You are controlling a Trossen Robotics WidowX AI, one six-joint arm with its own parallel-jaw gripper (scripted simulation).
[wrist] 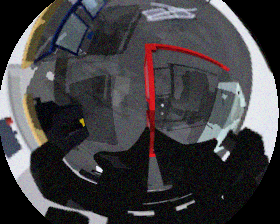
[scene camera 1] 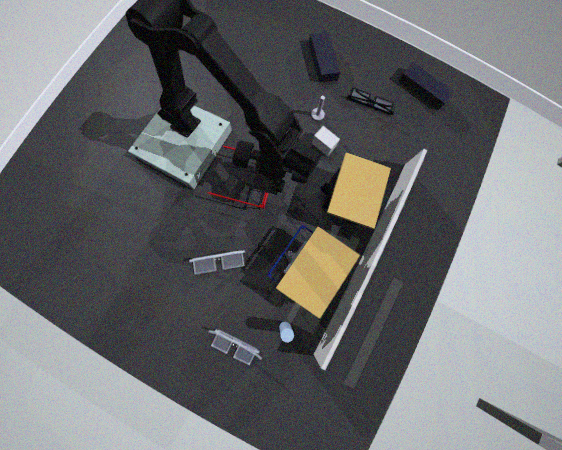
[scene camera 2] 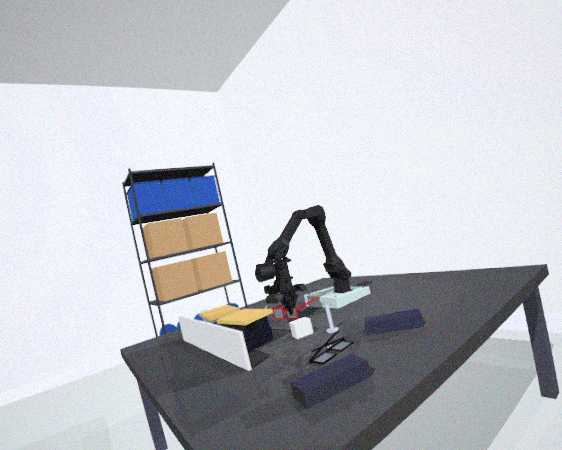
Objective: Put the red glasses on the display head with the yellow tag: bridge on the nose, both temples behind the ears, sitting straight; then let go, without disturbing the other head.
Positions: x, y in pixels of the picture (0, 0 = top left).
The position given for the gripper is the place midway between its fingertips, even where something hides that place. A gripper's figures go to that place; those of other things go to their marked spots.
The gripper [scene camera 1: 272, 173]: 0.76 m from the lens. A dark block [scene camera 1: 416, 78] is 1.03 m from the lens.
